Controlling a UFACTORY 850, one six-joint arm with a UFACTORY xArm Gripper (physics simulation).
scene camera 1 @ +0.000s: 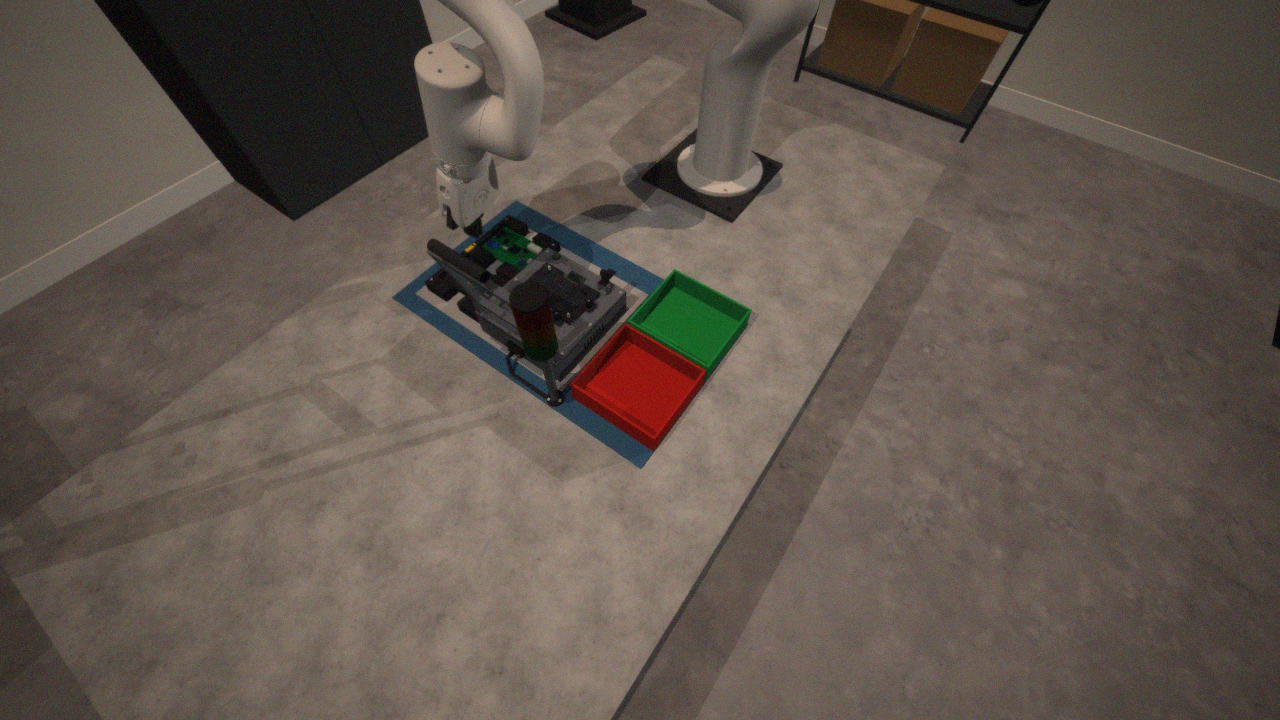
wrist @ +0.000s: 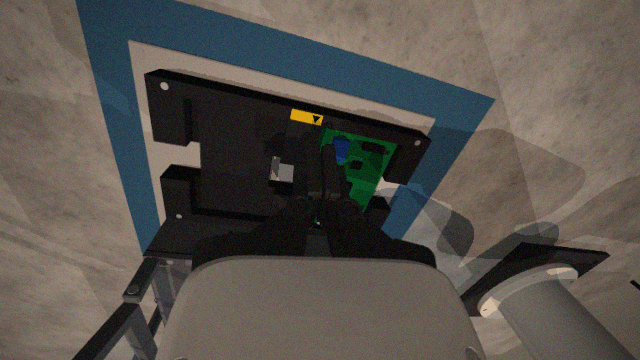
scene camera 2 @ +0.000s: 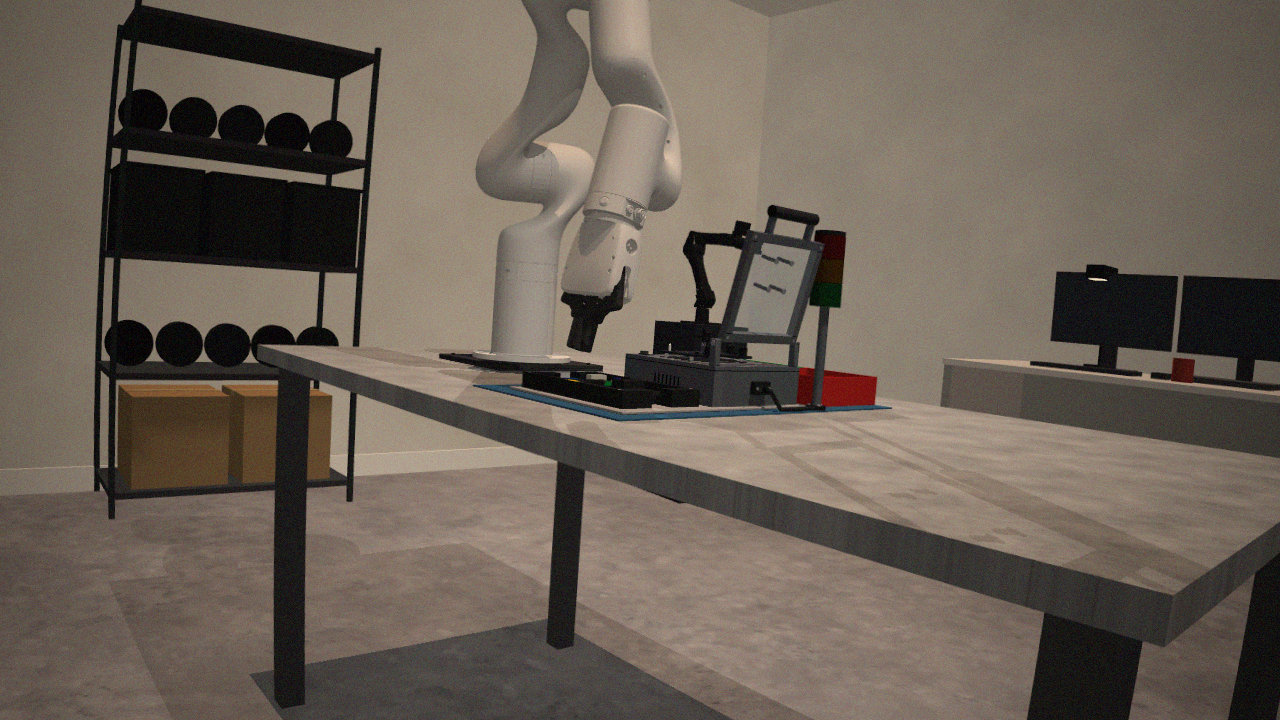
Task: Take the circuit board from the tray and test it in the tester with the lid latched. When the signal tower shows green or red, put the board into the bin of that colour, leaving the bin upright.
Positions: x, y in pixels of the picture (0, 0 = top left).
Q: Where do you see a green circuit board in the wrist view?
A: At 364, 159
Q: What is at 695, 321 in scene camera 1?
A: A green bin.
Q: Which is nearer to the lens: the green circuit board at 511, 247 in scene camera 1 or the red bin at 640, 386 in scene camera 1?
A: The red bin.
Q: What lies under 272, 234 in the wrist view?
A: My gripper.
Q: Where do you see a tester lid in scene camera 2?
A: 775, 274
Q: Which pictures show the red bin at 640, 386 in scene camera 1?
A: Scene camera 1 and scene camera 2 only.
